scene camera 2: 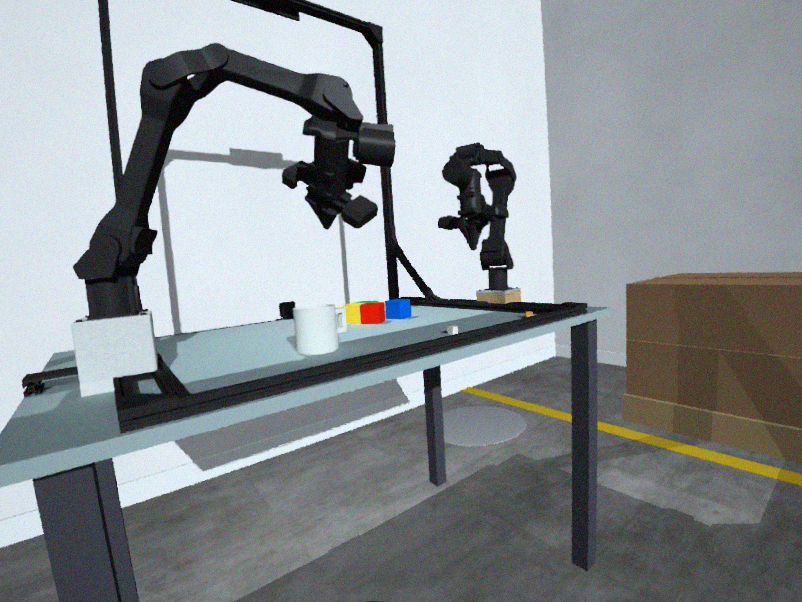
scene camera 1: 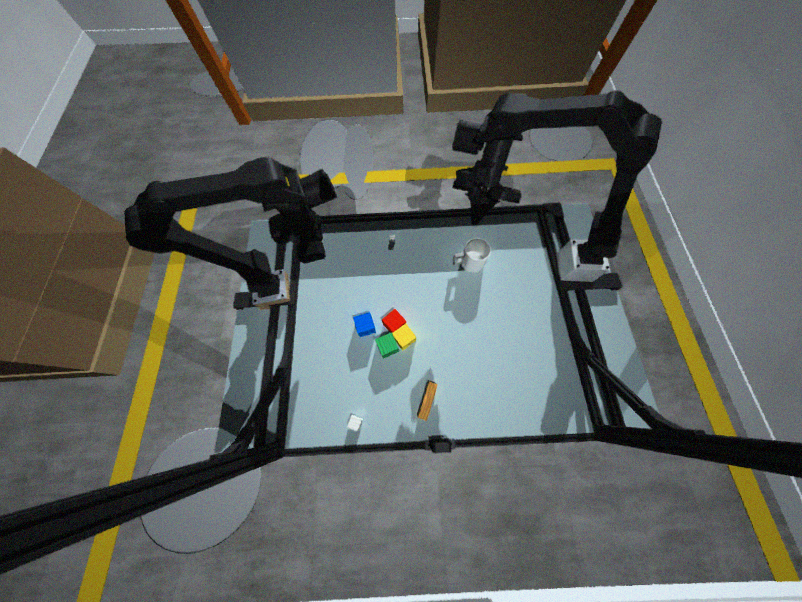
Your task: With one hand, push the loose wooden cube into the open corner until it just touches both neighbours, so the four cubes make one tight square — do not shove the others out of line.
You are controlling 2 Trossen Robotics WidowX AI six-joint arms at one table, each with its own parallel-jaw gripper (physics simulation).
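The loose blue cube (scene camera 1: 364,324) (scene camera 2: 398,308) lies apart from the others, left of them in scene camera 1. The red cube (scene camera 1: 393,319) (scene camera 2: 372,312) and the green cube (scene camera 1: 387,345) each adjoin the yellow cube (scene camera 1: 404,335) (scene camera 2: 351,313). The open corner between red and green faces the blue cube. In scene camera 2 green is mostly hidden. My left gripper (scene camera 2: 473,246) is shut and empty, raised above the table; in scene camera 1 it is near the left rear frame corner, its fingertips hard to see. My right gripper (scene camera 1: 476,219) (scene camera 2: 327,225) is shut and empty, high near the rear edge.
A white mug (scene camera 1: 476,254) (scene camera 2: 316,330) stands behind and right of the cubes in scene camera 1. An orange-brown block (scene camera 1: 426,400) and a small white block (scene camera 1: 354,422) lie nearer the front. A small pale object (scene camera 1: 391,241) (scene camera 2: 452,329) lies near the rear black frame bar.
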